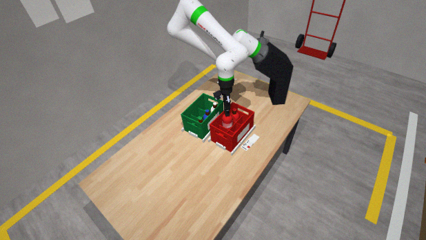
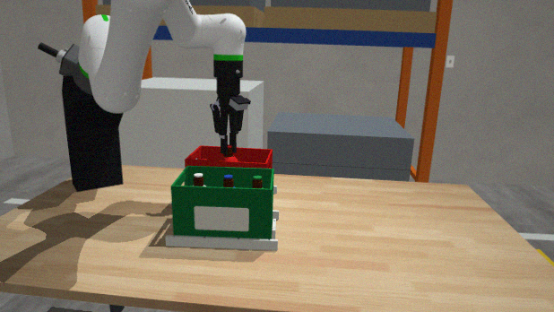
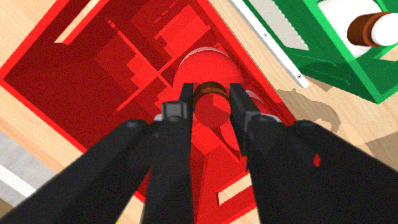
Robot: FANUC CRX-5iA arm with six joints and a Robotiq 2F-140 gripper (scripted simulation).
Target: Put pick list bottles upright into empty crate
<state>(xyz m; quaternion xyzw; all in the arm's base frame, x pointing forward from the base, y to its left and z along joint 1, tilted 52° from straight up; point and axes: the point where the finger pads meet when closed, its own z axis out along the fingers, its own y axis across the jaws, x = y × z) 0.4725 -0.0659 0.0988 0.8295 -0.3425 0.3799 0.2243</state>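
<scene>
Right now the white-capped bottle is 100 mm behind my hand, 130 mm to the right of it and 140 mm below it. From my hand the other things lie so: blue-label bottle (10 mm behind, 150 mm to the right, 140 mm below); red crate (10 mm ahead, 40 mm to the left, 140 mm below); red-capped bottle (80 mm behind, 30 mm to the left, 140 mm below).
</scene>
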